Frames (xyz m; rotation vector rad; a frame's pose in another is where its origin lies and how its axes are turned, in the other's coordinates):
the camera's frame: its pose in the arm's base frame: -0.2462 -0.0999 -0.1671 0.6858 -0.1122 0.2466
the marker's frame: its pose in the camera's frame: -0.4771 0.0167 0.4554 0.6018 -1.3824 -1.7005
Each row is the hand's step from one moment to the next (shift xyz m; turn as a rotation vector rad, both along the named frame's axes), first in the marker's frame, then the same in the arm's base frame.
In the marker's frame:
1: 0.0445 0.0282 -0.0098 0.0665 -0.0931 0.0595
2: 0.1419 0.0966 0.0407 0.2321 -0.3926 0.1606
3: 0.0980 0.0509 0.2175 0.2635 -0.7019 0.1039
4: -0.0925 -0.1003 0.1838 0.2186 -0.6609 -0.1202
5: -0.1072 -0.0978 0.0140 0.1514 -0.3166 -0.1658
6: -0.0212 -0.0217 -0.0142 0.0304 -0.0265 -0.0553
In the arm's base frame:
1: 0.0038 -0.0532 -0.0047 -0.1004 0.0047 -0.0808
2: -0.0516 -0.1676 0.0190 -0.3269 0.0514 -0.3526
3: -0.2128 -0.0909 0.0771 -0.3725 0.1997 -0.6279
4: -0.1688 0.1483 0.0436 -0.1432 0.1939 -0.6640
5: -0.0089 0.1447 -0.0153 0.0162 0.0459 -0.3851
6: 0.0130 0.0286 -0.0117 0.0339 -0.0140 -0.0578

